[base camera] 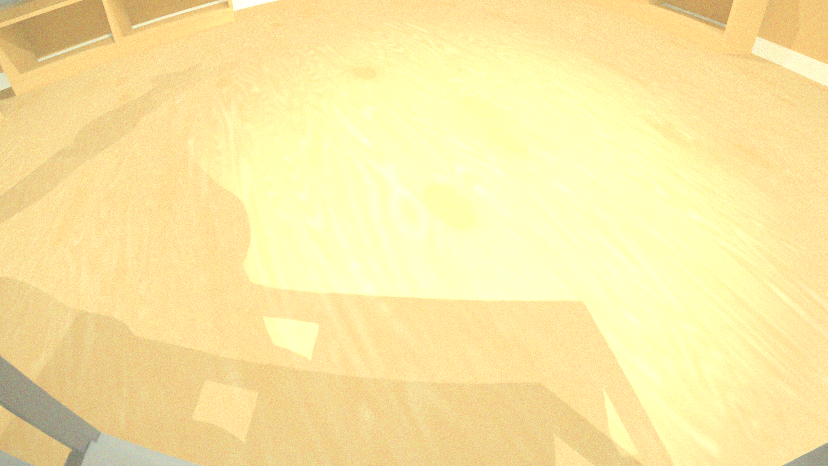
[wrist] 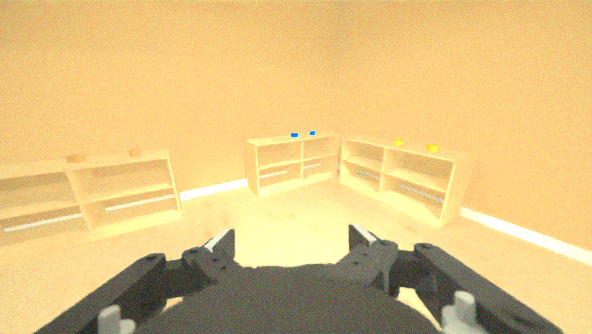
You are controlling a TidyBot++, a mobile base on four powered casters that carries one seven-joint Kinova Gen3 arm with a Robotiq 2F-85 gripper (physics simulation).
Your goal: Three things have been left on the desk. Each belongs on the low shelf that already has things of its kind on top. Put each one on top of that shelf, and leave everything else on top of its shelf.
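Places are measured from the arm's base along level axes (x ahead, y left, z up), in metres.
Where they show: gripper, fingertip midpoint: point(wrist: 292, 239).
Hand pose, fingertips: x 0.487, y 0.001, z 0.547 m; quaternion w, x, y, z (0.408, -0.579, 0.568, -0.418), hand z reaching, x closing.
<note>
After its pixels a point has its place.
My gripper point(wrist: 292, 239) @[z 0.547, x 0.487, y 0.001 m] is open and empty in the wrist view, out over the floor and apart from every shelf. A low shelf point(wrist: 254, 167) @[z -0.051, x 2.463, y 0.423 m] at the middle back has two blue things point(wrist: 294, 135) @[z 0.237, x 2.856, y -0.029 m] point(wrist: 312, 133) @[z 0.238, x 2.999, y -0.270 m] on top. A low shelf point(wrist: 447, 192) @[z -0.056, x 1.782, y -1.238 m] to the right has two yellow things point(wrist: 398, 142) @[z 0.243, x 2.323, y -1.074 m] point(wrist: 432, 148) @[z 0.239, x 2.063, y -1.245 m] on top. A low shelf point(wrist: 175, 187) @[z -0.076, x 2.004, y 1.045 m] to the left has two brown, wood-coloured things point(wrist: 76, 158) @[z 0.246, x 1.838, y 1.628 m] point(wrist: 134, 152) @[z 0.249, x 1.999, y 1.317 m] on top. The desk and the three things on it do not show in either view.
In the base camera view, the lower part of a shelf point(base camera: 118, 23) @[z -0.238, x 1.794, y 1.613 m] shows at the top left and that of another shelf point(base camera: 743, 28) @[z -0.266, x 1.854, y -1.380 m] at the top right. Wood floor point(base camera: 405, 202) @[z -0.397, x 0.561, y 0.049 m] lies between them. White baseboard point(wrist: 525, 234) @[z -0.350, x 1.627, y -1.802 m] runs along the wall right of the yellow things' shelf.
</note>
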